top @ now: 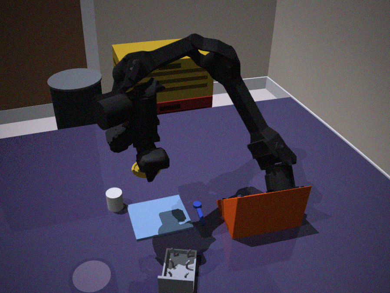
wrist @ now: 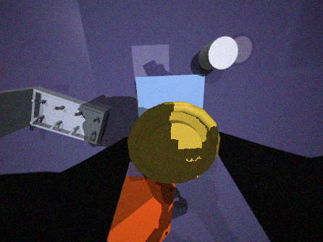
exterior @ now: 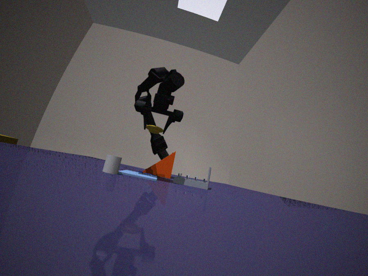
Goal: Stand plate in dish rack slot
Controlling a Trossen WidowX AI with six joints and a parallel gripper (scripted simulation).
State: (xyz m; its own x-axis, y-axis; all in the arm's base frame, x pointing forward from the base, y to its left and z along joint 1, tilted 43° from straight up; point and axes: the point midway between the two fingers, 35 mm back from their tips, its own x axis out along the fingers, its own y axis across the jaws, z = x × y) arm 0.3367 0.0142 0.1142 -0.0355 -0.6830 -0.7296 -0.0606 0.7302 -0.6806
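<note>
The grey dish rack is 30 mm behind my gripper tip, 180 mm to the left of it and 150 mm below it. Also, from my gripper tip: white cup 80 mm ahead, 90 mm to the right, 140 mm below; yellow plate 10 mm above; blue spoon 140 mm behind, 10 mm to the right, 170 mm below.
</note>
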